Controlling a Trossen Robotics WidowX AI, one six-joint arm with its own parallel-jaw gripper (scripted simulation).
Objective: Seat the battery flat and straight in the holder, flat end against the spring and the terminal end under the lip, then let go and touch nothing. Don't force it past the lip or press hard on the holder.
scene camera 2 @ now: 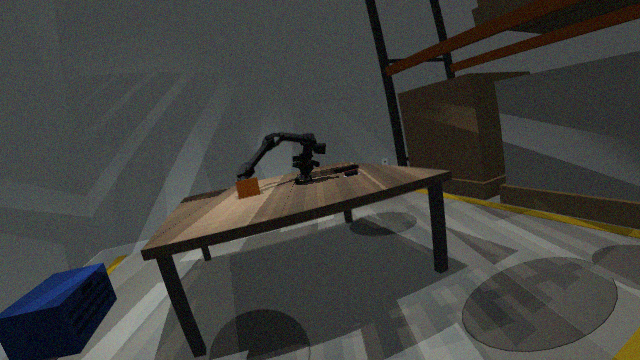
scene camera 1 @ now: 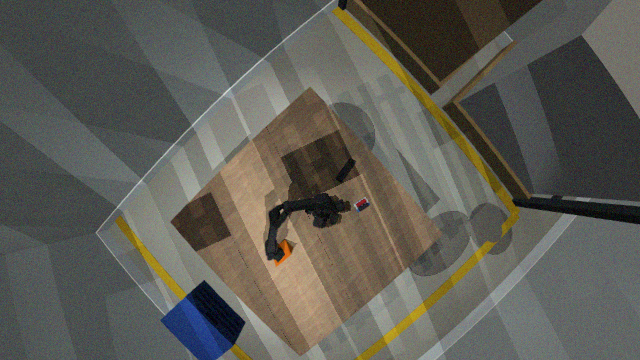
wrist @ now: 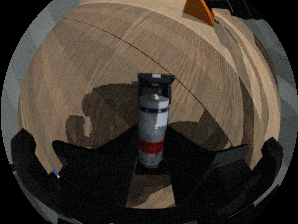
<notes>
In view: my gripper (wrist: 151, 128) and a battery (wrist: 153, 113).
</notes>
